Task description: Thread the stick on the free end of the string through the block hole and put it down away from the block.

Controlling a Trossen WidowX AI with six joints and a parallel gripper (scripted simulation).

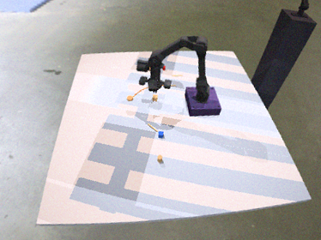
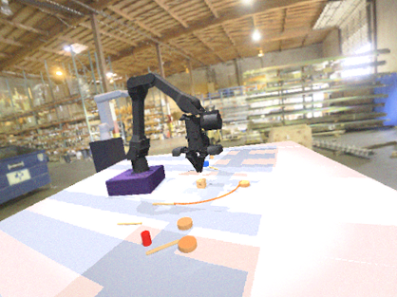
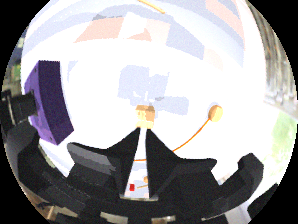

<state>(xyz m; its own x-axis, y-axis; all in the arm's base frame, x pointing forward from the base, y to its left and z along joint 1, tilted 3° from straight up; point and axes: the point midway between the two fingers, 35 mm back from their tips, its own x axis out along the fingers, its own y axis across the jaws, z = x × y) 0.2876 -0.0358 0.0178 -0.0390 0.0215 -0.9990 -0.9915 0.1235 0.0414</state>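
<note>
Right now the wooden block is 40 mm below my gripper tip. The rest, counted from my gripper tip: red peg (320 mm to the right, 40 mm below, 40 mm behind); blue cube (280 mm to the left, 50 mm below, 50 mm behind); round wooden button (160 mm ahead, 50 mm below, 10 mm to the left).
</note>
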